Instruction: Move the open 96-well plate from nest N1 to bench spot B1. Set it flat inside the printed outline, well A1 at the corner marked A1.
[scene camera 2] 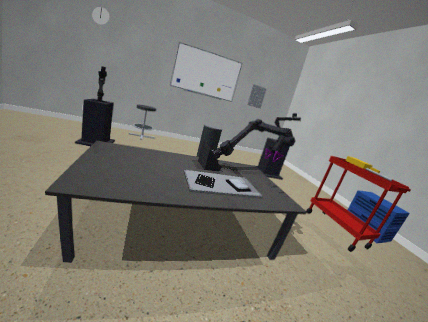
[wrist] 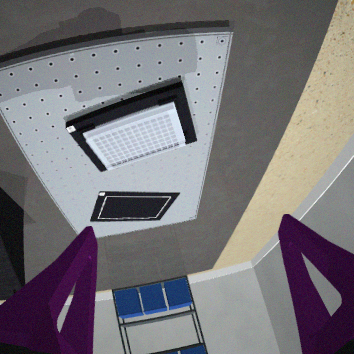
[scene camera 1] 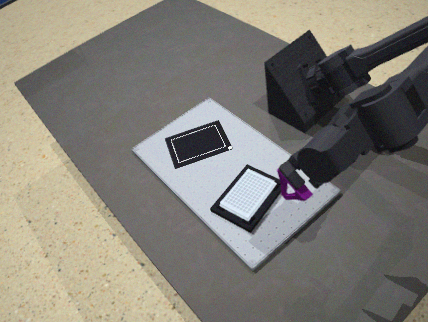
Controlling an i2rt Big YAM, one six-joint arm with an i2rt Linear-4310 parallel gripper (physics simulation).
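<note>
There's a white well plate (scene camera 1: 247, 195) (wrist: 155, 129), and it's resting on a black nest pad. That black nest pad (scene camera 1: 225, 214) (wrist: 147, 99) is visible in the same views as the plate. My gripper (scene camera 1: 302, 183) (wrist: 189, 230) is open and it's holding nothing.
</note>
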